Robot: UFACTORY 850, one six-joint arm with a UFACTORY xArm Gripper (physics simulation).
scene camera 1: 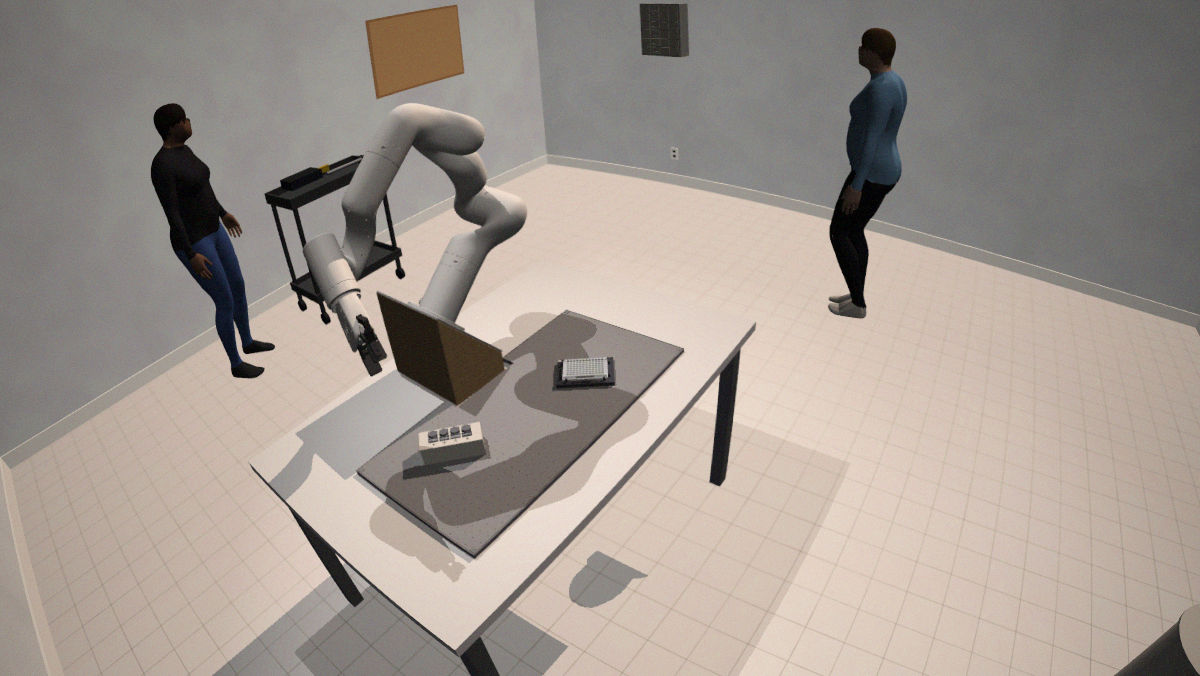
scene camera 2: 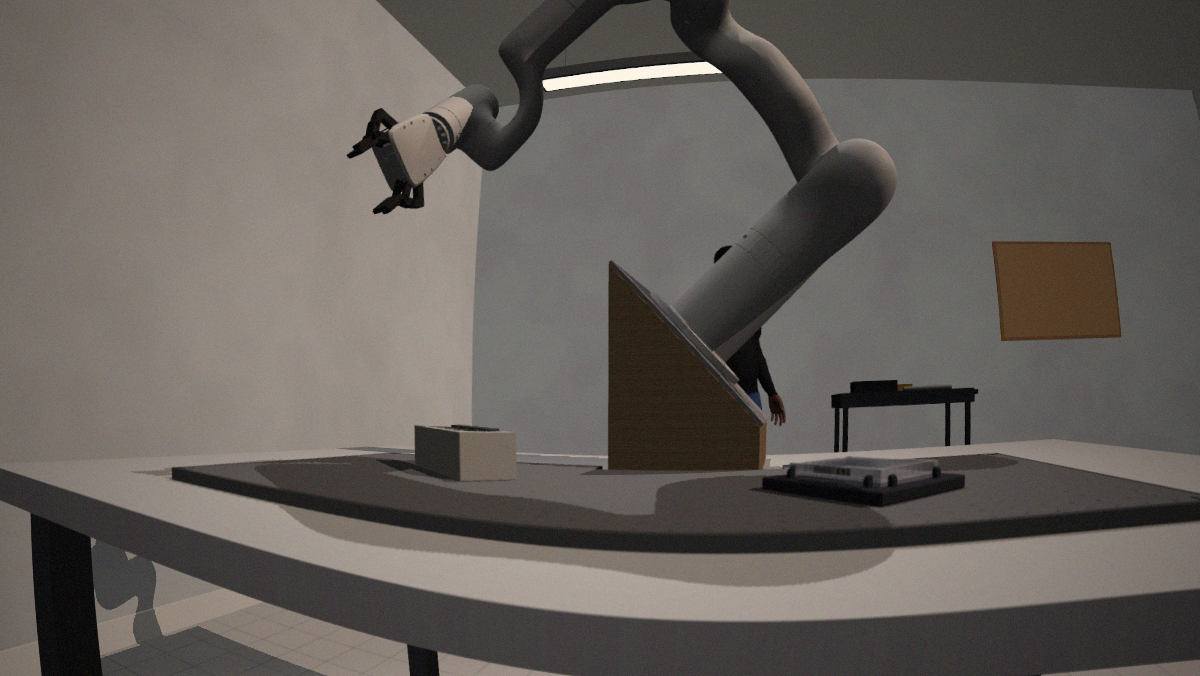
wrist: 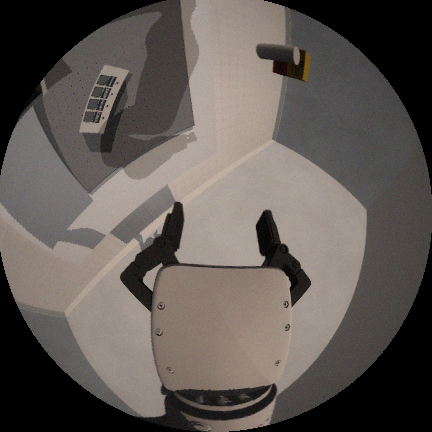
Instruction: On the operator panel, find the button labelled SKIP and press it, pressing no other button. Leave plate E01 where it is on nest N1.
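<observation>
The operator panel is a pale box with a row of several dark buttons on top; their labels are too small to read, so SKIP cannot be told apart. It stands on the dark mat. My gripper is open and empty, high above the table's level and well apart from the panel. Plate E01, clear with many wells, sits on nest N1, a black base at the other end of the mat. Neither shows in the wrist view.
The brown wedge base of the arm stands behind the mat, between panel and nest. The white table carries them. Two people and a black cart are beyond the table.
</observation>
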